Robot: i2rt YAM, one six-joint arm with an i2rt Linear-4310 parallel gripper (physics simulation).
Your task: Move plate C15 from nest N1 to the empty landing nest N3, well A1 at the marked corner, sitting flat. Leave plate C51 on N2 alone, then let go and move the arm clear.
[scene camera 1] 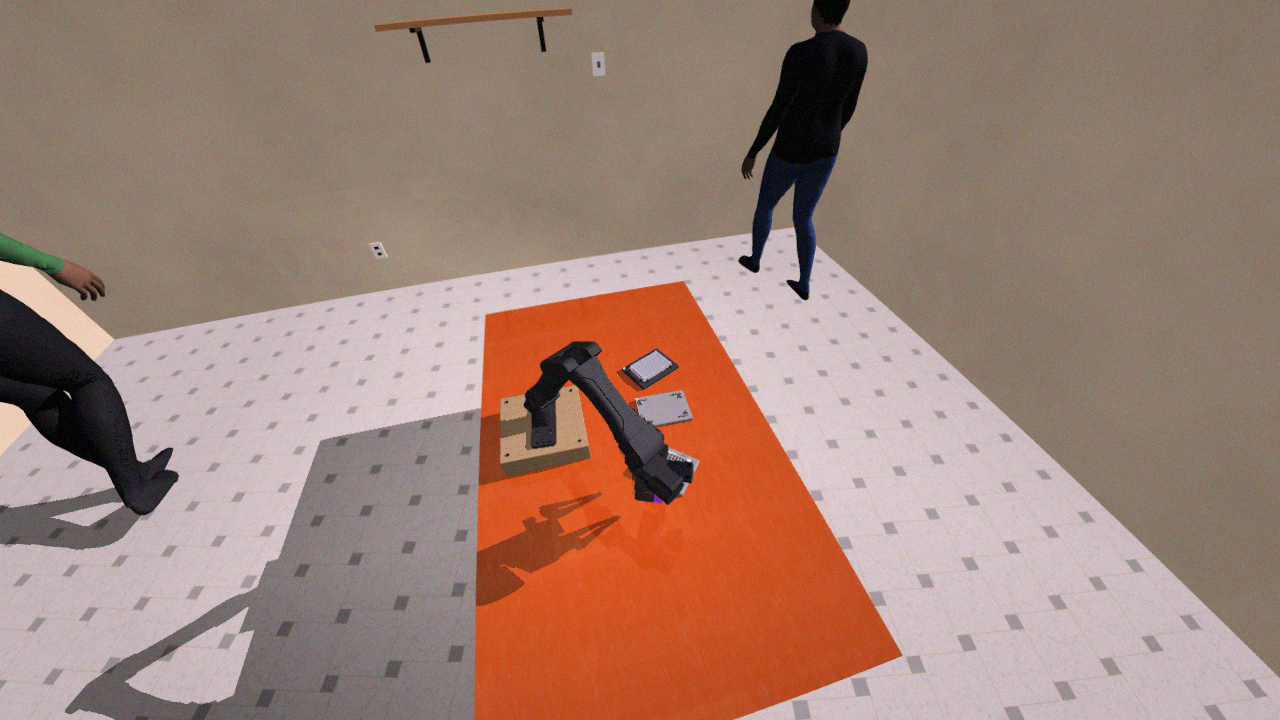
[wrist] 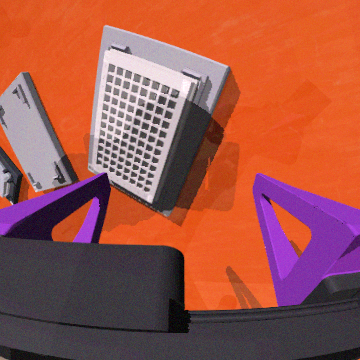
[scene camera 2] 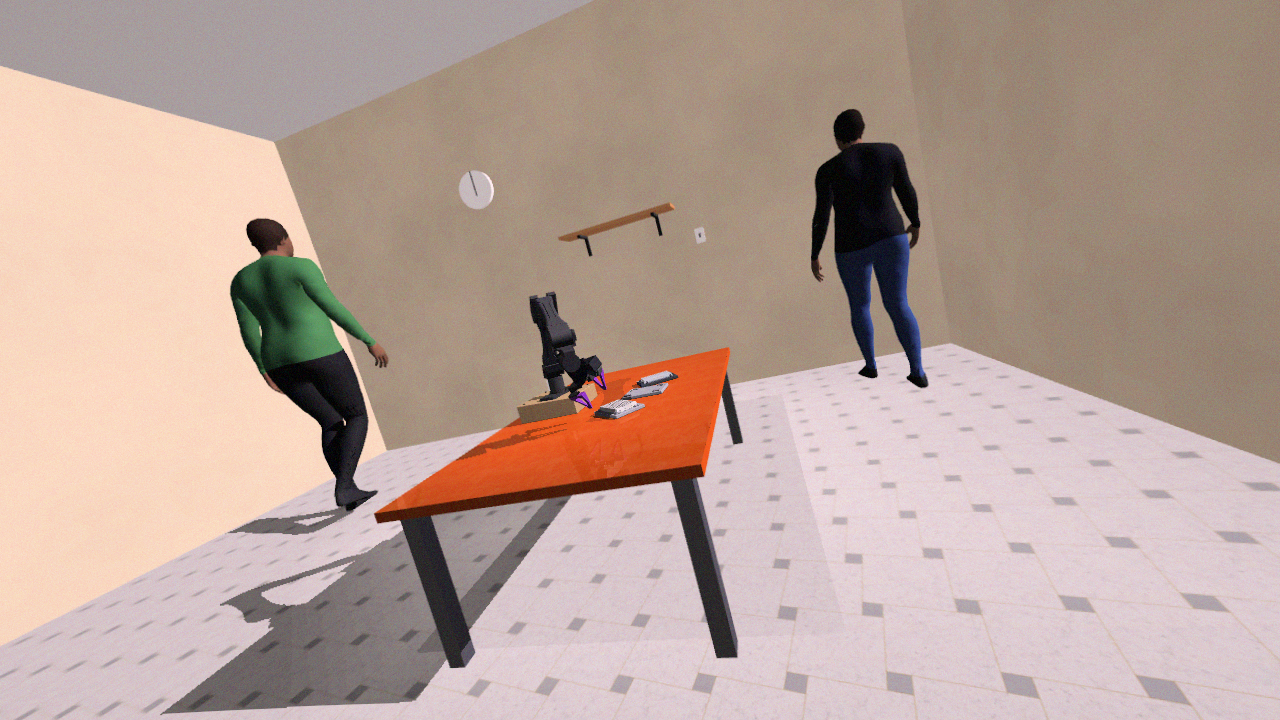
My gripper (wrist: 181,180) is open, holding nothing. Also in view: a landing nest (scene camera 1: 667,408).
The landing nest shows as well in the wrist view (wrist: 37,148) and in scene camera 2 (scene camera 2: 635,393).
